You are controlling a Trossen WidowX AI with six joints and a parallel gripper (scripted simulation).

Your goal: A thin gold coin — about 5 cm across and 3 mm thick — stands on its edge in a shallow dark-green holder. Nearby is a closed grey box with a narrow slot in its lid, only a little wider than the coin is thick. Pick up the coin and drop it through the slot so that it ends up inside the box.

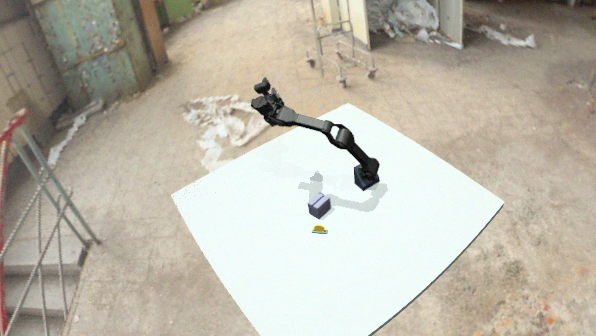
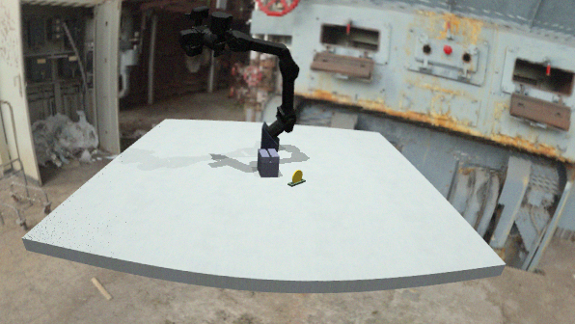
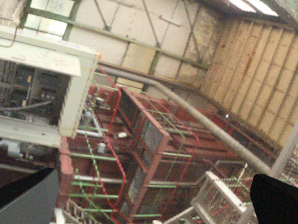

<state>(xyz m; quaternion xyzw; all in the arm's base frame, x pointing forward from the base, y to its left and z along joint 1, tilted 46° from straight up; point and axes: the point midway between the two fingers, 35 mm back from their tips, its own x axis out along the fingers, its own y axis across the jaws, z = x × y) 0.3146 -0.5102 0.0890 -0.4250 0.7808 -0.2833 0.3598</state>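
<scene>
The gold coin is 51 cm below my gripper tip, 45 cm to the left of it and 7 cm ahead of it.
</scene>
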